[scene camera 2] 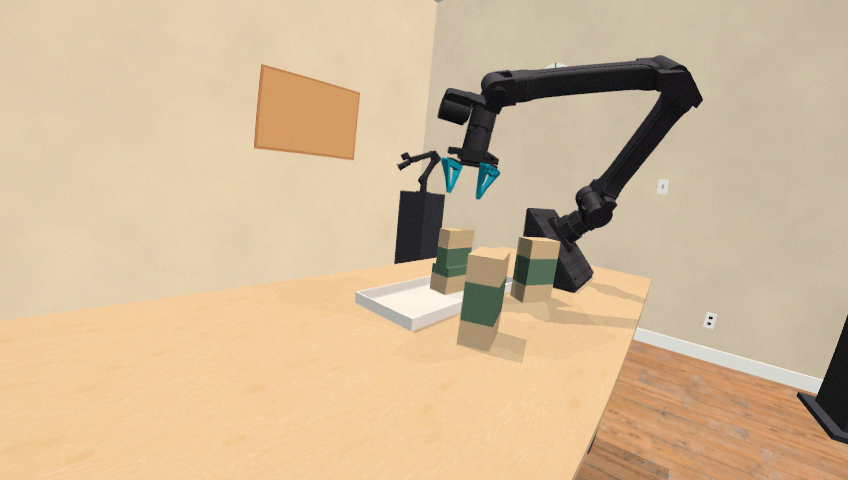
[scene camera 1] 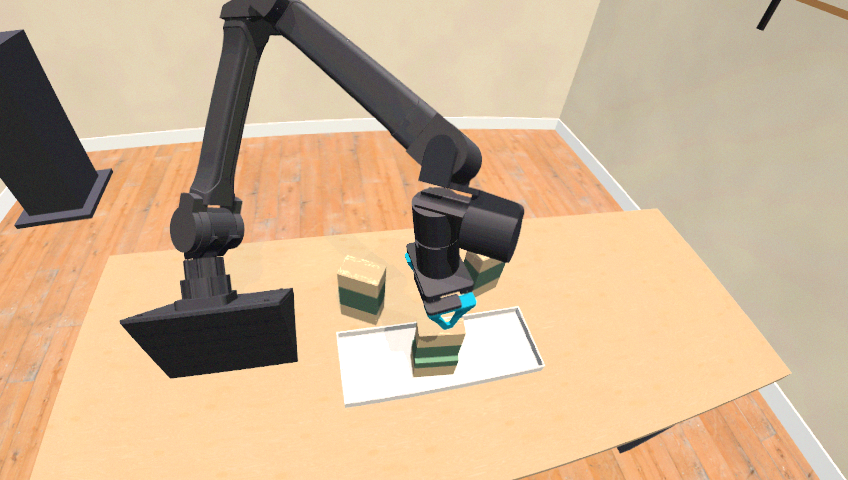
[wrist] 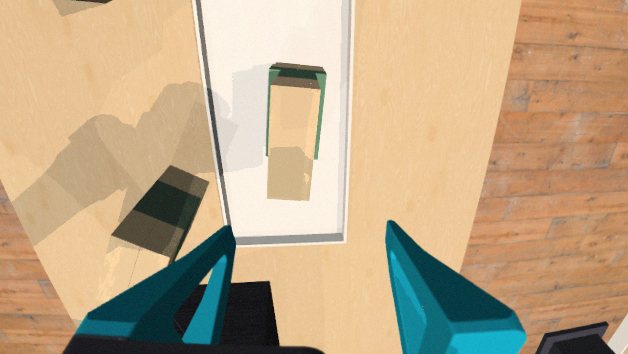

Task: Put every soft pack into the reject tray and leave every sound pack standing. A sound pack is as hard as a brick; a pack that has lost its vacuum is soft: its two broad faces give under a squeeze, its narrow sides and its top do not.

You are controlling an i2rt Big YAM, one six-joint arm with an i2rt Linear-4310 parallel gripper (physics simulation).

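Places are measured from the arm's base along level axes (x ahead, y left, z up), in metres.
Where they show: gripper, fingertip midpoint: [scene camera 2: 462, 195] [scene camera 1: 439, 308] [wrist: 308, 232]; arm's base, origin of the base link: [scene camera 2: 560, 234] [scene camera 1: 208, 303].
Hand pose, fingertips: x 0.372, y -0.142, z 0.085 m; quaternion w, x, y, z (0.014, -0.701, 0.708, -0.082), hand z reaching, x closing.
Observation:
Each offset is from my fingertips to the top centre of the thing. Level surfaces: height alone.
My gripper [scene camera 1: 439, 314] [scene camera 2: 464, 195] [wrist: 308, 232] is open and empty, pointing down, well above the pack tops. One pack {dx +0.017, dy +0.005, dz -0.073 m} [scene camera 1: 439, 350] [scene camera 2: 453, 258] [wrist: 292, 120], tan with a green band, stands upright in the white reject tray {dx +0.041, dy +0.019, dz -0.195 m} [scene camera 1: 499, 347] [scene camera 2: 410, 303] [wrist: 290, 220]. Its upper part is narrower than its lower part, with a step at the green band. A second pack {dx -0.090, dy +0.161, dz -0.076 m} [scene camera 1: 361, 291] [scene camera 2: 535, 267] [wrist: 160, 210] stands on the table beside the tray, nearer the arm's base. A third pack {dx +0.182, dy +0.169, dz -0.076 m} [scene camera 1: 487, 273] [scene camera 2: 483, 297] stands behind the arm in scene camera 1; its lower edge shows in the wrist view.
The arm's black base block [scene camera 1: 232, 339] [scene camera 2: 556, 249] stands on the table {dz -0.217 m} [scene camera 1: 642, 297] [scene camera 2: 238, 380] [wrist: 415, 100]. The tray has a low rim. A dark pedestal [scene camera 1: 47, 130] [scene camera 2: 419, 226] stands on the floor beyond the table.

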